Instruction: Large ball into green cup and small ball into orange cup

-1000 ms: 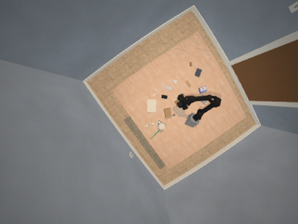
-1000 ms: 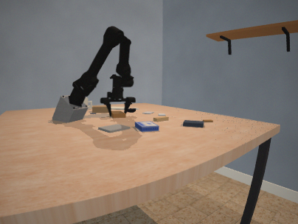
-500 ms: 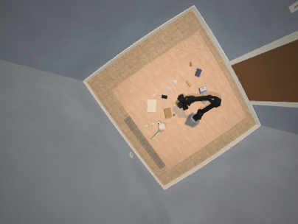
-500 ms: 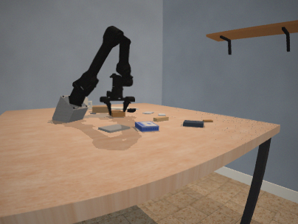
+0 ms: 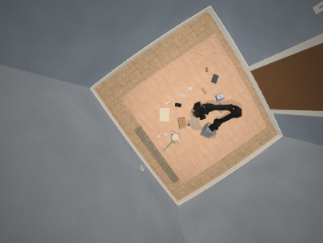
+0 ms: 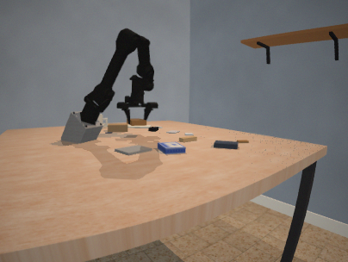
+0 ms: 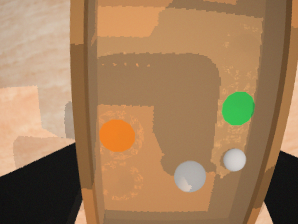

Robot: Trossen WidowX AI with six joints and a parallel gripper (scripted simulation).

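Right now my hand is 3 cm above the wooden puzzle and 1 cm to the right of it. From my hand the other things lie so: dark blue block 40 cm to the right, 15 cm ahead, 8 cm below; grey plate 25 cm to the right, 16 cm behind, 9 cm below; cream sheet 31 cm to the left, 19 cm ahead, 9 cm below.
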